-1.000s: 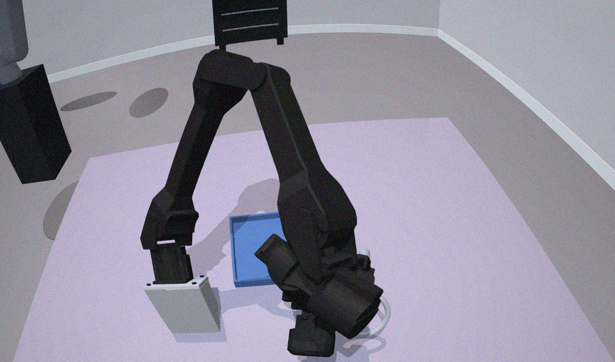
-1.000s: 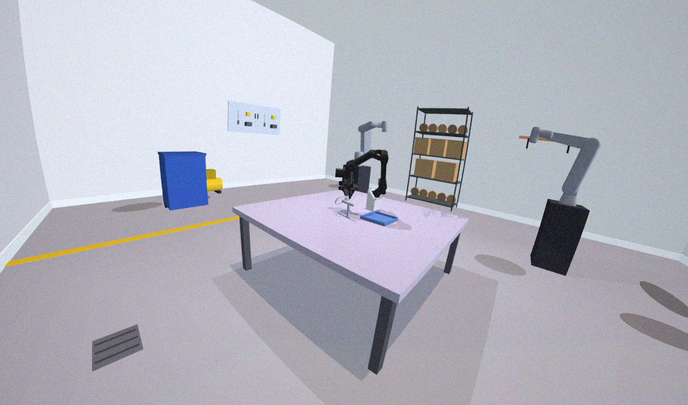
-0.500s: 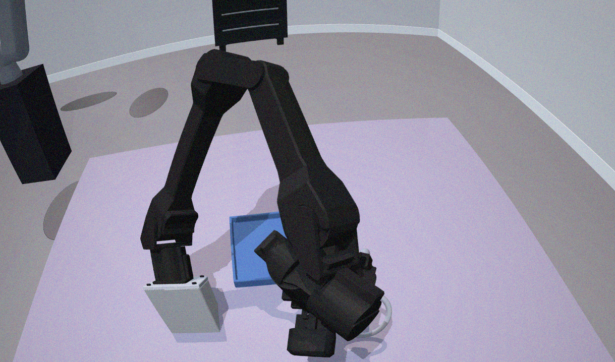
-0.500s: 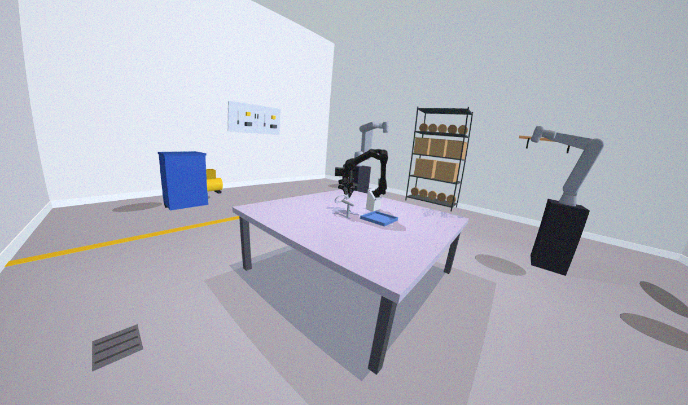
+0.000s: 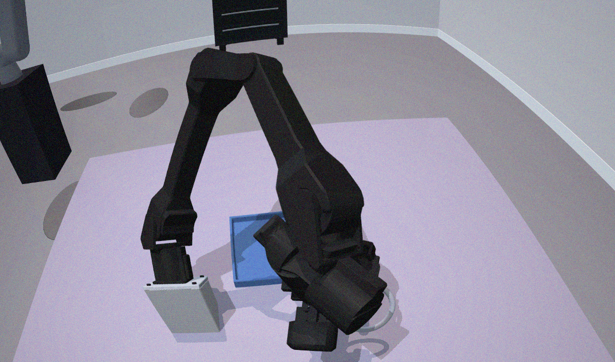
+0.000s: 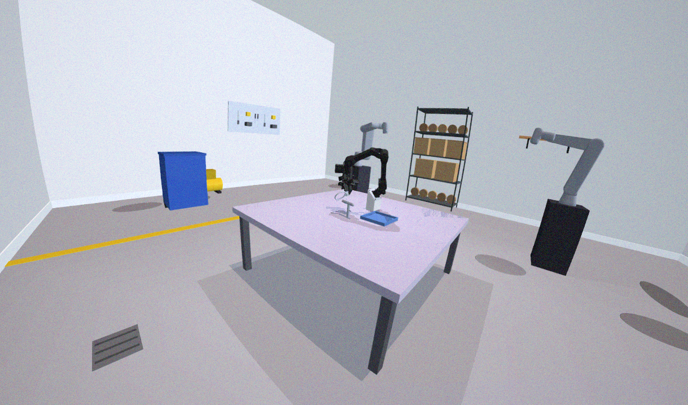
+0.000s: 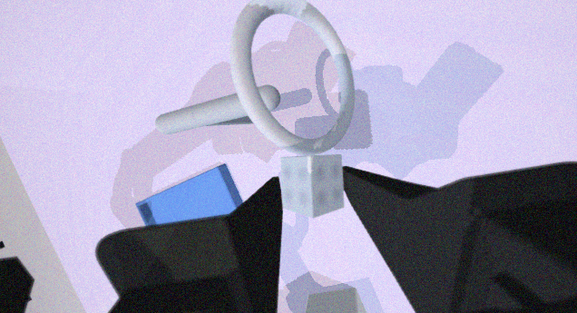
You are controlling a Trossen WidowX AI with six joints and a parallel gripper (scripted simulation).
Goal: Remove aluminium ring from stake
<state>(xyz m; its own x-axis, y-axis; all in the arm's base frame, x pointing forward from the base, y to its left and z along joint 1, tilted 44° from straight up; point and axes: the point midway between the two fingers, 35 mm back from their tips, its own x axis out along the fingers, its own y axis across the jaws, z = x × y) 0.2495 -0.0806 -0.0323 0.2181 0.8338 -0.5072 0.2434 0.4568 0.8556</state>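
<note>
Now: the blue tray 7 cm behind my gripper tip, 24 cm to the left of it and 12 cm below it. From my gripper tip the other things lie so: aluminium ring 5 cm ahead, 2 cm to the right.
</note>
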